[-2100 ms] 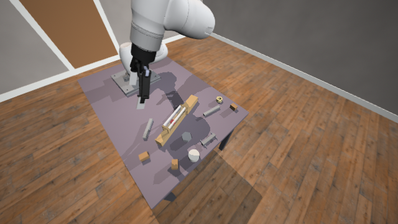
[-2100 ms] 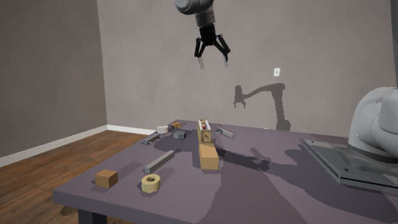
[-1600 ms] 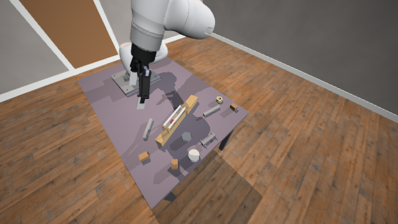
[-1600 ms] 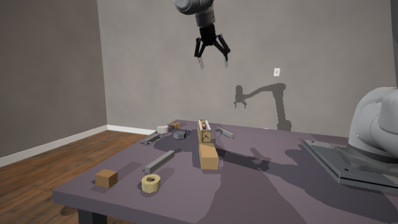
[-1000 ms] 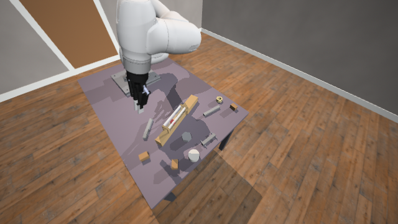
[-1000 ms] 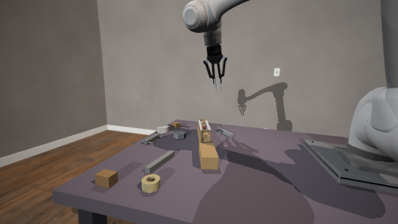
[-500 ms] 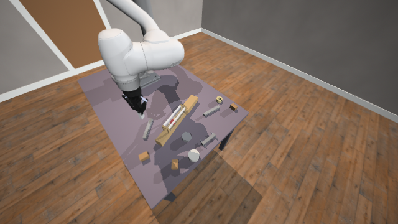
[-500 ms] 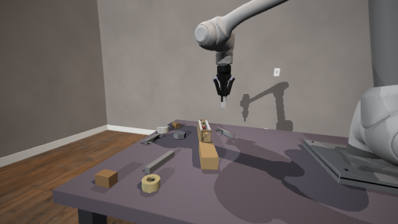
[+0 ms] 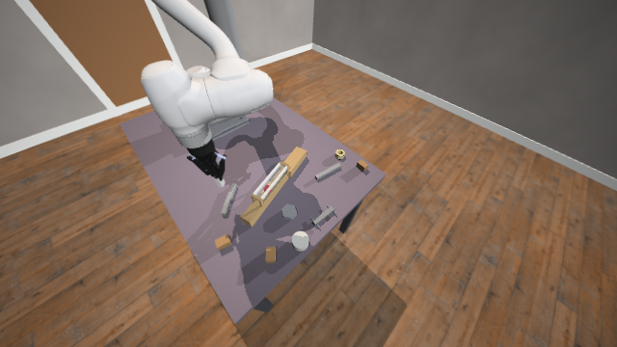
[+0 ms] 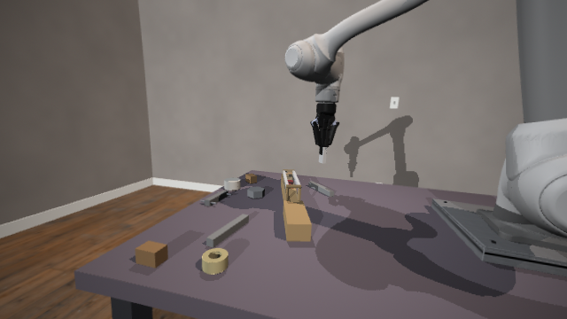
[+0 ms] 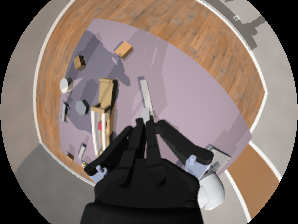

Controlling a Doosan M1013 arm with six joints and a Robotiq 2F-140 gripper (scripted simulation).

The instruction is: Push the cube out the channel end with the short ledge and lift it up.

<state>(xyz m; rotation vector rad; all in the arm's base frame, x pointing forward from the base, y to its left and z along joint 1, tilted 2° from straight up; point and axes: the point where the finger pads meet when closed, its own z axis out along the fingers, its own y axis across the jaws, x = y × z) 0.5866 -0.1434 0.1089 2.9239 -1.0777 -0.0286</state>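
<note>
The channel lies 7 cm ahead of my hand, 18 cm to the left of it and 10 cm below it. Also, from my hand: grey hexagonal piece 20 cm ahead, 18 cm to the left, 14 cm below; then white disc 33 cm ahead, 15 cm to the left, 13 cm below; then grey handle piece 30 cm ahead, 29 cm to the left, 14 cm below.
</note>
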